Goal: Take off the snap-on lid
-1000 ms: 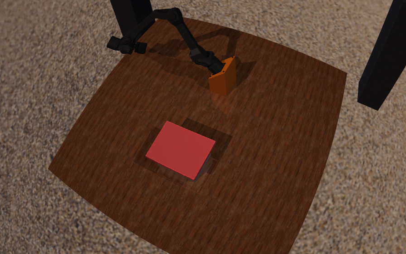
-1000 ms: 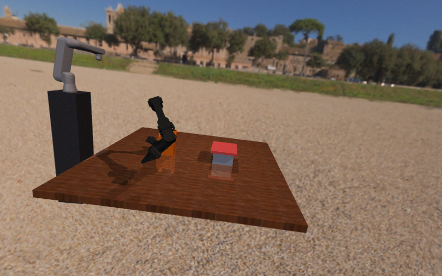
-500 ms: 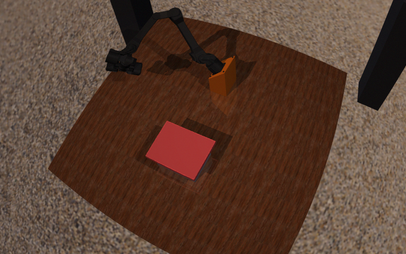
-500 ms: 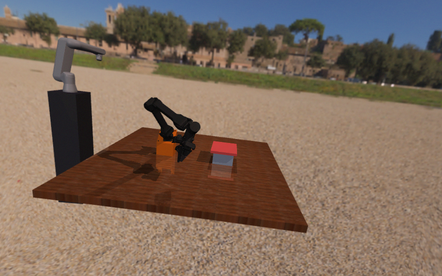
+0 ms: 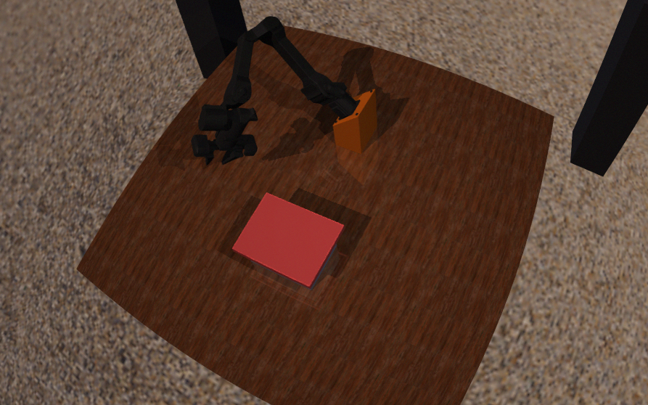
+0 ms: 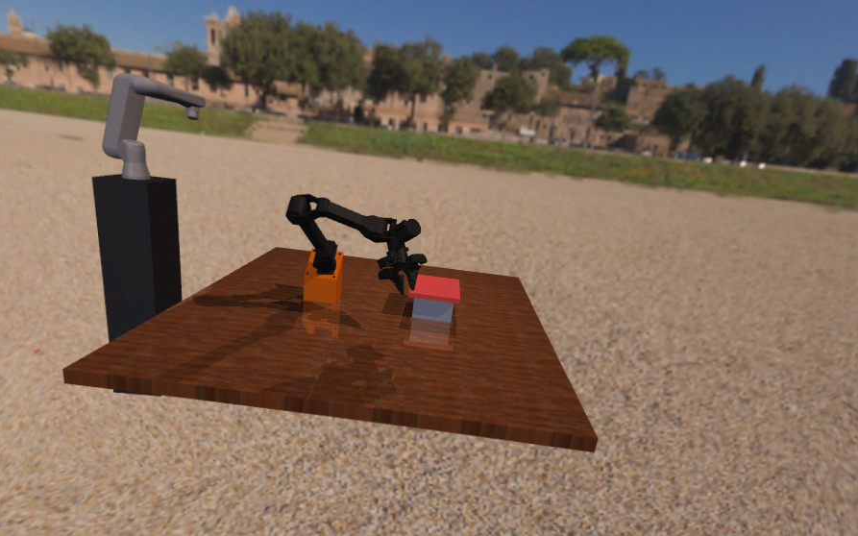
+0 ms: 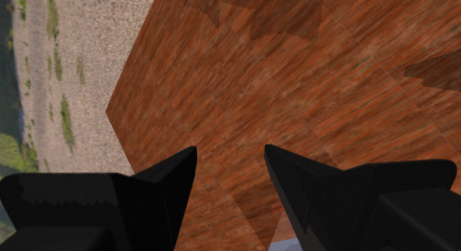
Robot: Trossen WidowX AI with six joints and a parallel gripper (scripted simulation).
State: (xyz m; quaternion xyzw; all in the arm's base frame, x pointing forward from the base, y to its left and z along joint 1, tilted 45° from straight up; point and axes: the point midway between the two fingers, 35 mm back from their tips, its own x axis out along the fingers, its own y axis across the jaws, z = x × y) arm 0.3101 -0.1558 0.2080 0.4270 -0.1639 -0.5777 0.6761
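Now: the red lid 100 mm ahead of my gripper tip, 270 mm to the left of it and 60 mm below it. Round my gripper tip: storage box: 100 mm ahead, 270 mm to the left, 110 mm below.
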